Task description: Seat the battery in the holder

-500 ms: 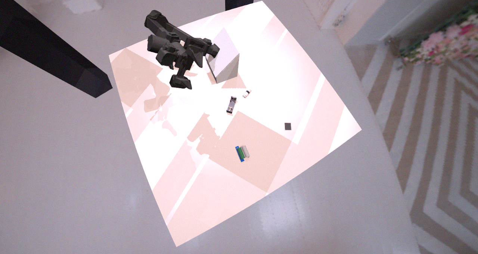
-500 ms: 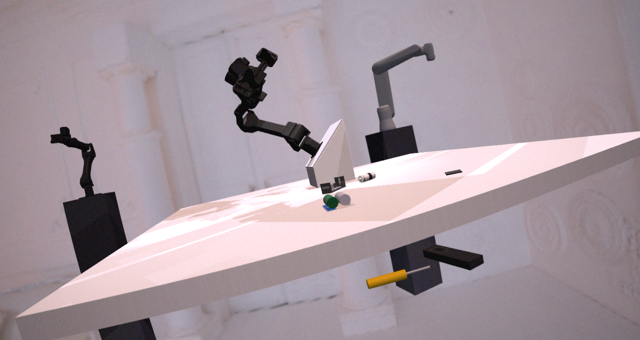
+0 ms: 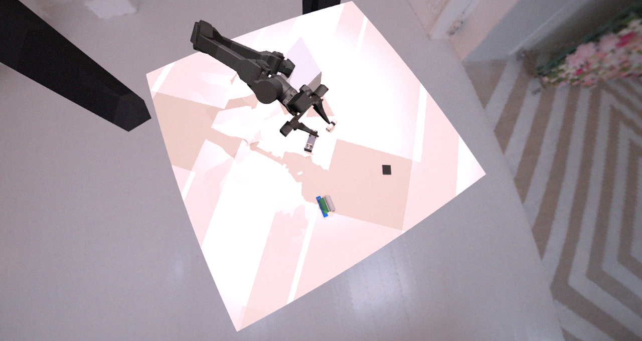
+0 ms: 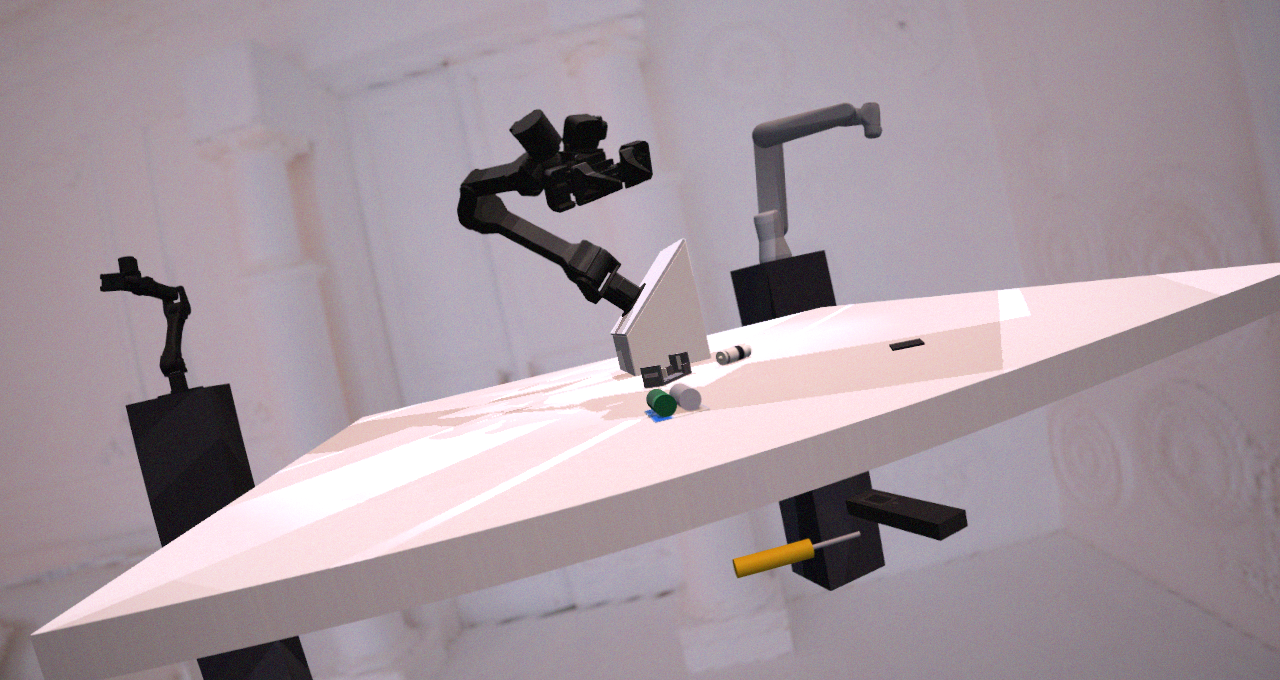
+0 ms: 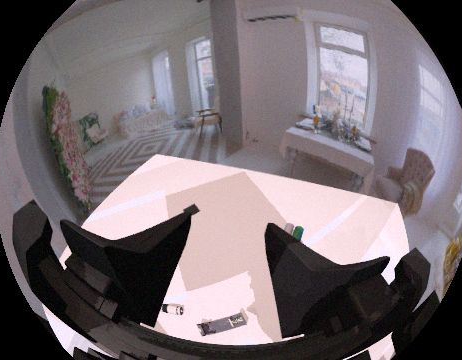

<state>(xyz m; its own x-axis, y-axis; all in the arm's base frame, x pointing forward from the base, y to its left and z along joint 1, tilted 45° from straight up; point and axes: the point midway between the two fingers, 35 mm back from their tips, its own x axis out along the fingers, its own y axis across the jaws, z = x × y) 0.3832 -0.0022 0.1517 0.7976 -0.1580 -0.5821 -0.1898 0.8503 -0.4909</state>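
The battery is 10 cm behind my gripper tip, 14 cm to the left of it and 28 cm below it. The rest, counted from my gripper tip: black square: 21 cm ahead, 22 cm to the left, 29 cm below.
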